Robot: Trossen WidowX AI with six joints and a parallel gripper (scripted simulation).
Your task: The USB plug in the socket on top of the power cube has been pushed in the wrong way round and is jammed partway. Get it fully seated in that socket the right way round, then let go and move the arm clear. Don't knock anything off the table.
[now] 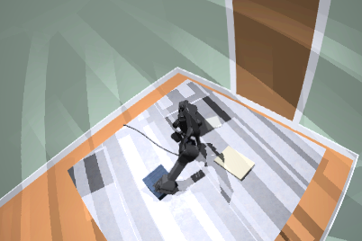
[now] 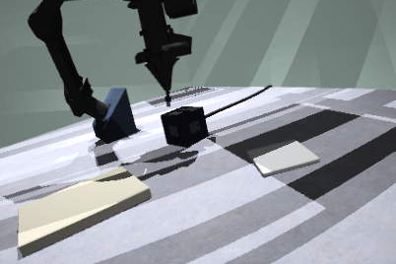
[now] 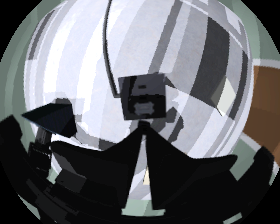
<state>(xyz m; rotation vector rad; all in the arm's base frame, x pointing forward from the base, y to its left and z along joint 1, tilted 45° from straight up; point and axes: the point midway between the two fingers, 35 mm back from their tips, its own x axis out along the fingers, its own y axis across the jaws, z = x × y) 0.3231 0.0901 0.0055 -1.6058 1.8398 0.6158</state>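
Now: gripper tip 1 cm above the USB plug. Round my gripper tip: cream slab (8 cm ahead, 28 cm to the right, 12 cm below); thin white tile (27 cm ahead, 3 cm to the left, 13 cm below).
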